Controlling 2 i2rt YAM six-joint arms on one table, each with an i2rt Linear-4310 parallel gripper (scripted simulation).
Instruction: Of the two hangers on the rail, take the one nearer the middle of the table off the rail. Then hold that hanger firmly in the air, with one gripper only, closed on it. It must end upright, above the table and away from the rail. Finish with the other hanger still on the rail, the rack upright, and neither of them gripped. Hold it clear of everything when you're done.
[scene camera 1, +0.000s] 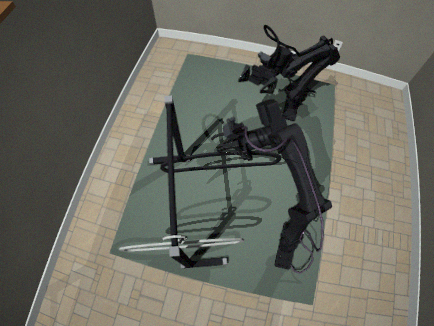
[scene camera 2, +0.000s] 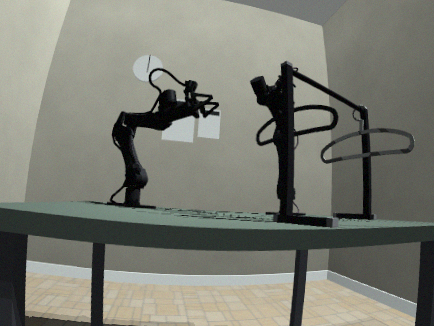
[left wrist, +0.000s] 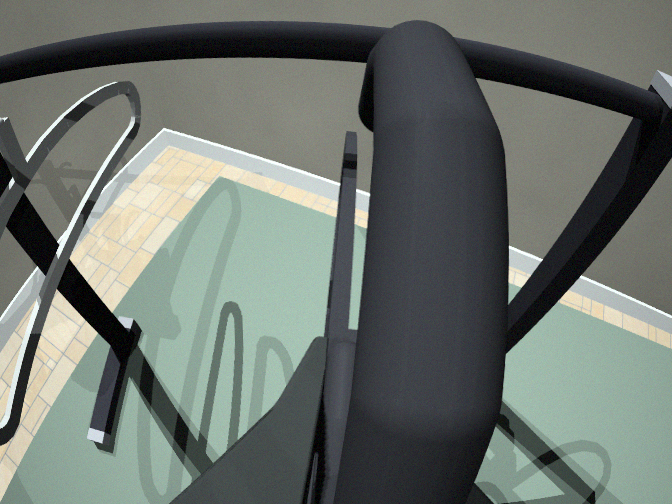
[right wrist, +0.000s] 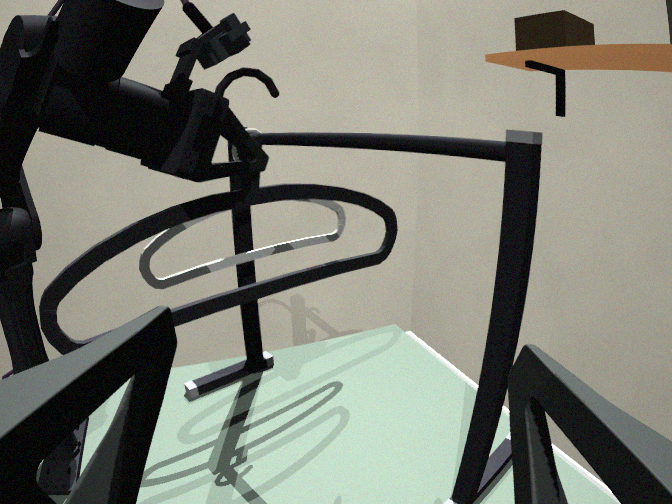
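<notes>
I can see a rack (scene camera 2: 286, 215), and the right wrist view gives me the rack (right wrist: 521, 152) too. My left gripper (right wrist: 263, 163) is visible to me as well, and the left wrist view has my left gripper (left wrist: 340, 355) in it. Then there is my right gripper (scene camera 1: 249, 86), which I can find again as the right gripper (scene camera 2: 215, 100) and, in the right wrist view, as the right gripper (right wrist: 347, 348).
</notes>
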